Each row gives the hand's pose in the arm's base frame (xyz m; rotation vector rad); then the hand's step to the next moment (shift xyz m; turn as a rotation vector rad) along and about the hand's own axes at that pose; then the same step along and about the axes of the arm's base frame.
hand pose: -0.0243 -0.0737 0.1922 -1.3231 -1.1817 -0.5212
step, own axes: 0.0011 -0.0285 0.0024 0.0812 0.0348 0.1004
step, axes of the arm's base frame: -0.0248 -0.0045 0.0136 0.0245 0.1260 0.0374
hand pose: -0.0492 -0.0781 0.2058 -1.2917 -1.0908 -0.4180
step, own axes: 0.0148 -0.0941 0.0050 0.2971 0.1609 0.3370
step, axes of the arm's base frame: -0.0684 -0.0181 0.0639 0.1284 0.4433 0.1214
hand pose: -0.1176 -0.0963 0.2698 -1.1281 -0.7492 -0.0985
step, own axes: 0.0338 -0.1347 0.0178 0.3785 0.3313 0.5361
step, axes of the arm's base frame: -0.0415 -0.0360 0.1288 0.1657 0.7118 0.0791
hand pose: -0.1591 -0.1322 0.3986 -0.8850 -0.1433 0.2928
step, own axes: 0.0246 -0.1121 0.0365 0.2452 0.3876 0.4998
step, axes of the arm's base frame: 0.0361 -0.0323 0.1103 0.0370 0.6772 0.0121
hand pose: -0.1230 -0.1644 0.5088 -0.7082 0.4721 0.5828
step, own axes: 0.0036 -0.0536 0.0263 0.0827 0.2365 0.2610
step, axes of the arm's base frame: 0.0422 -0.0130 0.0403 -0.0361 0.3596 0.0169
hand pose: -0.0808 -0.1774 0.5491 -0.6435 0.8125 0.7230
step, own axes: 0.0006 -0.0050 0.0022 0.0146 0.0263 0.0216
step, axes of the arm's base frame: 0.0051 -0.0011 0.0018 -0.0044 0.0362 -0.0065
